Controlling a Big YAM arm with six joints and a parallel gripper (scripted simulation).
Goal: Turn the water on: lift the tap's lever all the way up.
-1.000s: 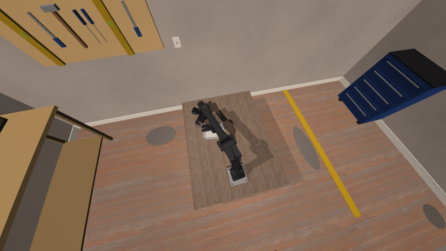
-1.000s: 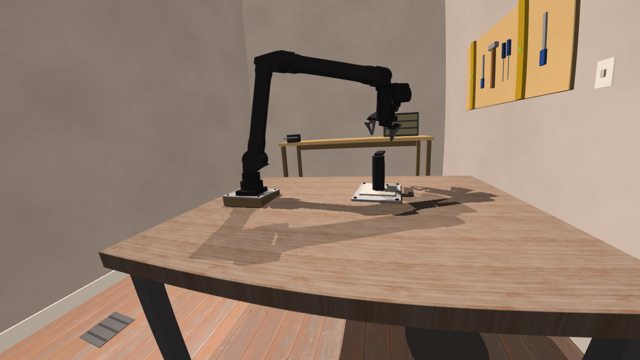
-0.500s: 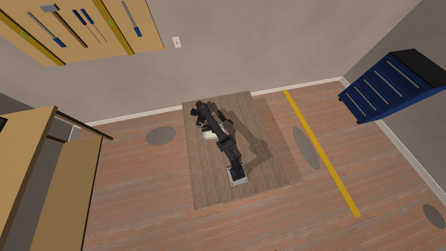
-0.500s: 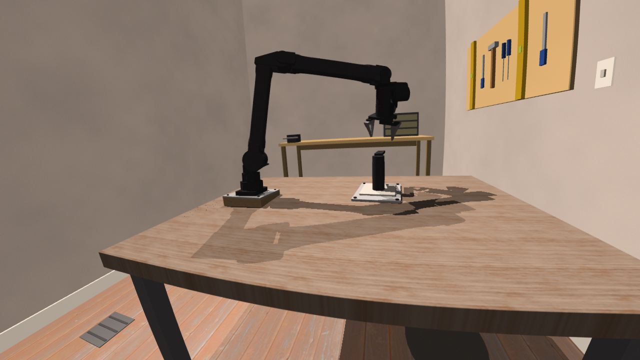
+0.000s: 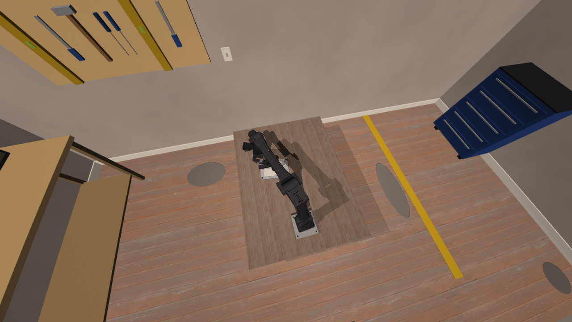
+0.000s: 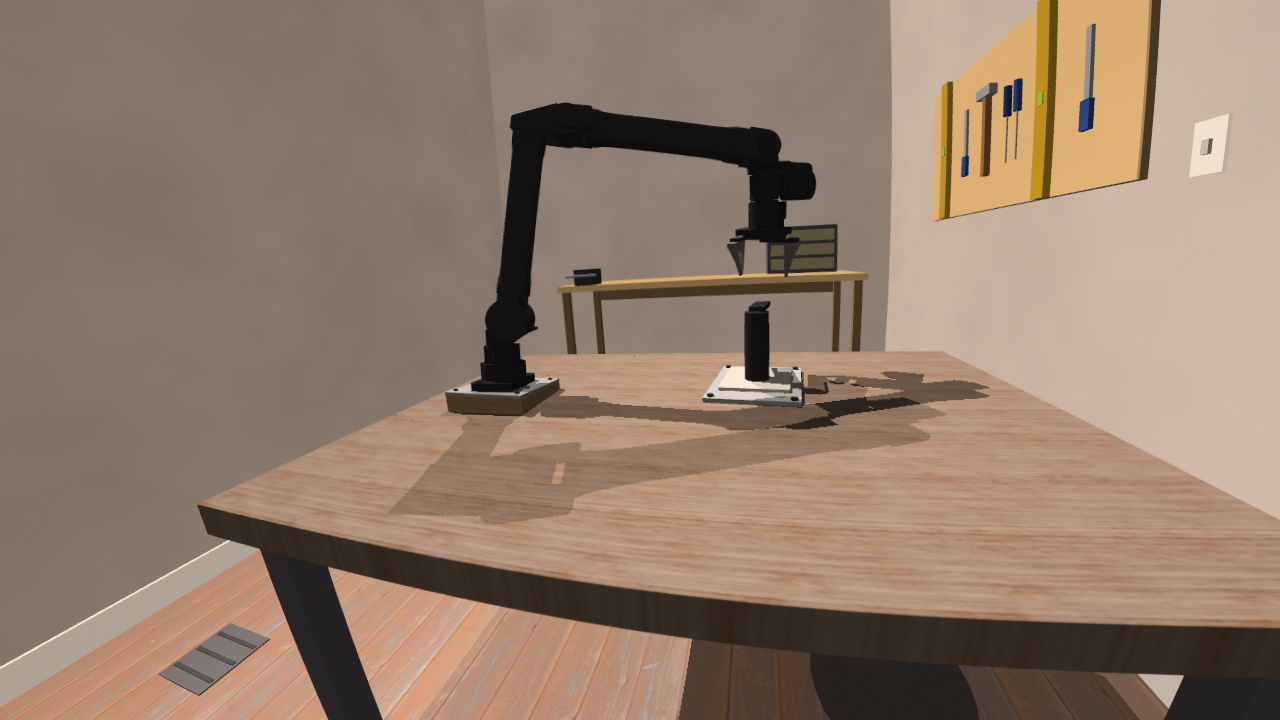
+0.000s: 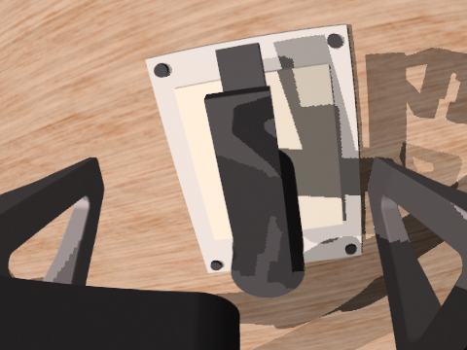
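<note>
Right now my hand is 7 cm above the lever, 4 cm to the left of it and 1 cm past it. From my hand the other things lie so: tap (12 cm below, 7 cm to the right, 2 cm behind).
</note>
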